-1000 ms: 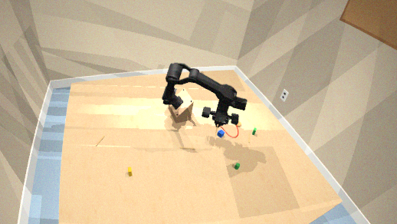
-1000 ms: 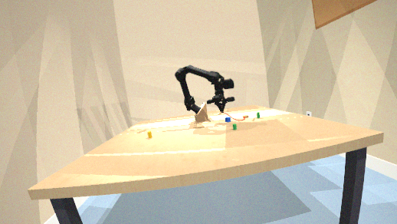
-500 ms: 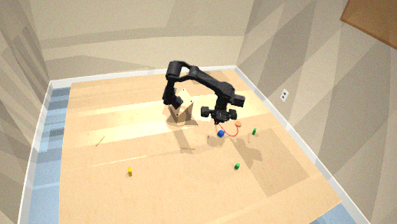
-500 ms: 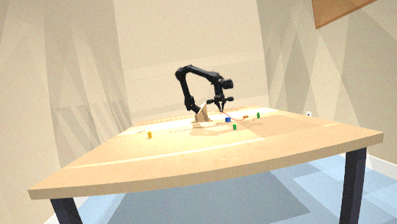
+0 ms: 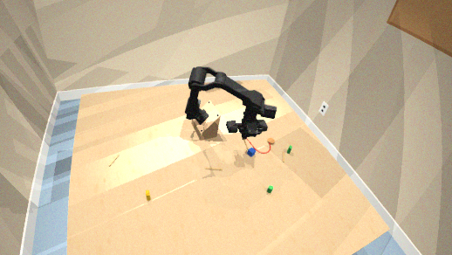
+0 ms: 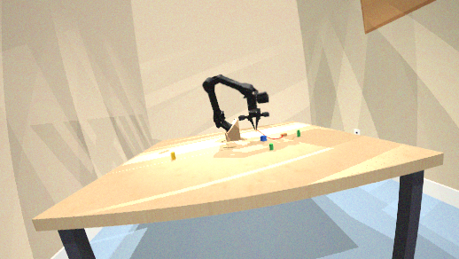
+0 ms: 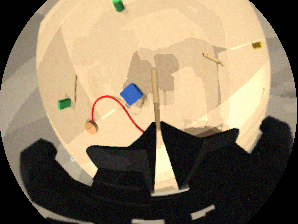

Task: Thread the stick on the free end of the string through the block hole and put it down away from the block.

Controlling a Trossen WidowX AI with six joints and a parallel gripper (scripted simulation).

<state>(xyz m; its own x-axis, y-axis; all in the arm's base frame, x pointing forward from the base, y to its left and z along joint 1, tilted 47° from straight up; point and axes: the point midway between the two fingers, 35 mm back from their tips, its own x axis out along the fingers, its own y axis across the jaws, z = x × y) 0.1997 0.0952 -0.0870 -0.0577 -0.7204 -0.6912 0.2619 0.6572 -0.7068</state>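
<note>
Right now the blue cube is 50 mm ahead of my gripper tip, 30 mm to the left of it and 50 mm below it. Also, from my gripper tip: thin wooden stick: 10 mm ahead; round wooden button: 10 mm ahead, 180 mm to the left, 60 mm below; yellow piece: 110 mm ahead, 500 mm to the right, 50 mm below.
</note>
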